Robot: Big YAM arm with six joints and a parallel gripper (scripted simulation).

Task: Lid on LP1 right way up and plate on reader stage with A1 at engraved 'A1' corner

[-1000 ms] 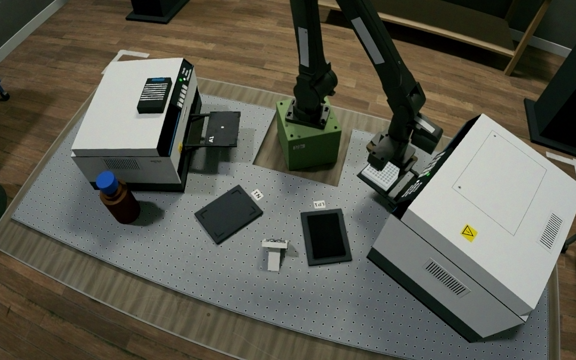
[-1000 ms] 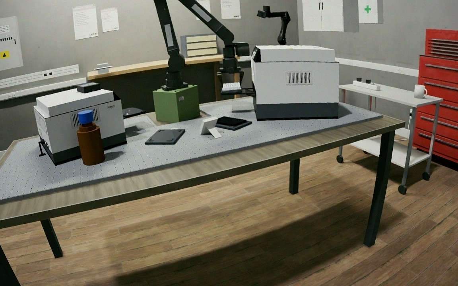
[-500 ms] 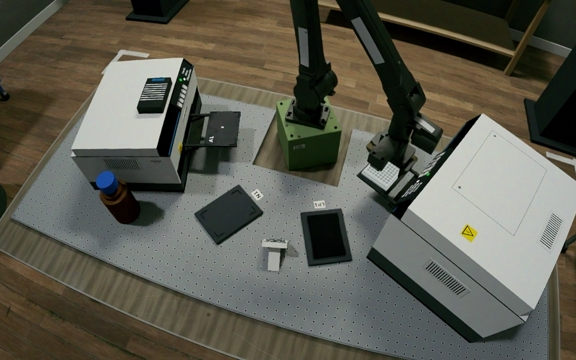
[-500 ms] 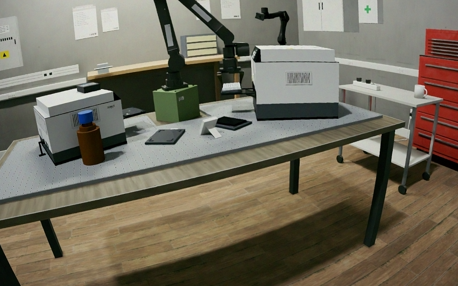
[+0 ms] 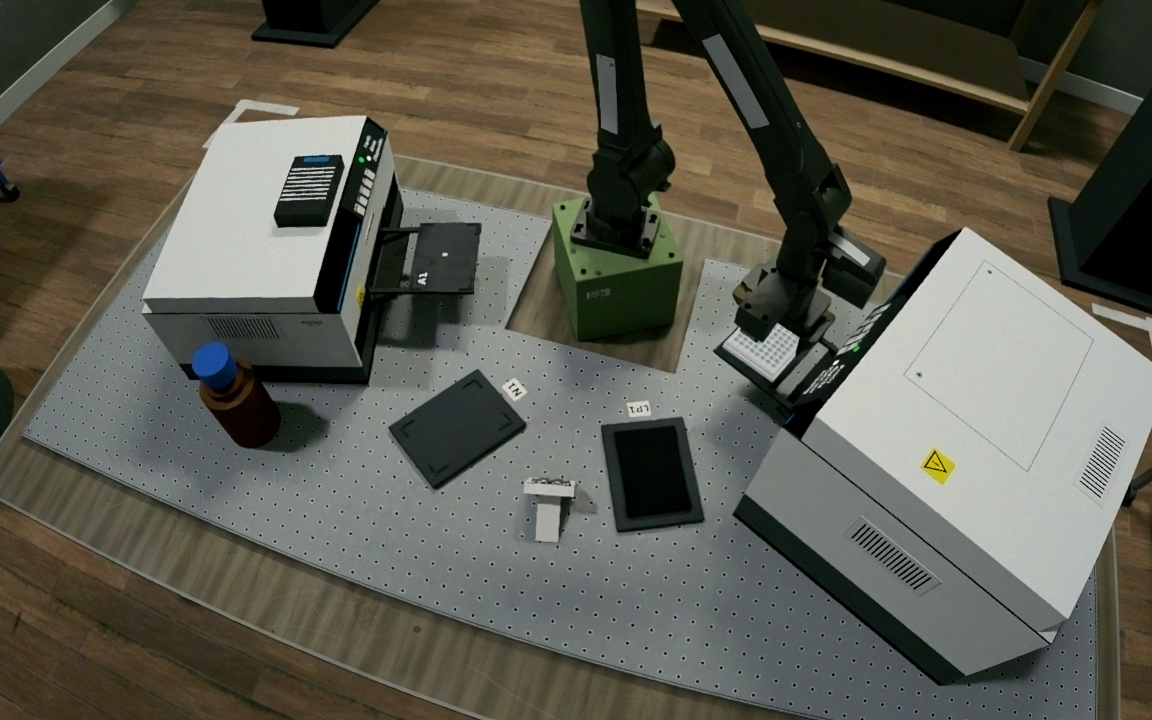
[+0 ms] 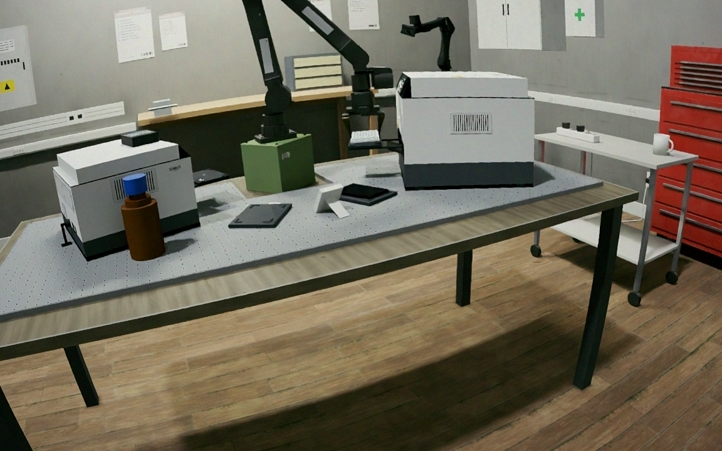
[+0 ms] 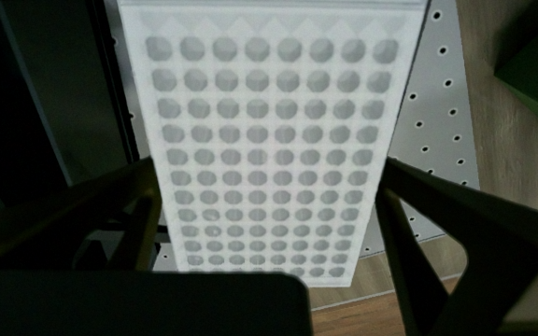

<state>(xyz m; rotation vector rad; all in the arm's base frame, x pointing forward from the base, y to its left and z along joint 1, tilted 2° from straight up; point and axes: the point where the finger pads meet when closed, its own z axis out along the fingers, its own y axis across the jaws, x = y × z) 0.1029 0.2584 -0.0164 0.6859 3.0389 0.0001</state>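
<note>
The well plate is right at my hand. The rest, counted from my hand: LP1 pad: 20 cm ahead, 12 cm to the right, 12 cm below; then dark lid: 20 cm ahead, 12 cm to the right, 11 cm below; then N1 nest: 21 cm ahead, 40 cm to the right, 12 cm below.
</note>
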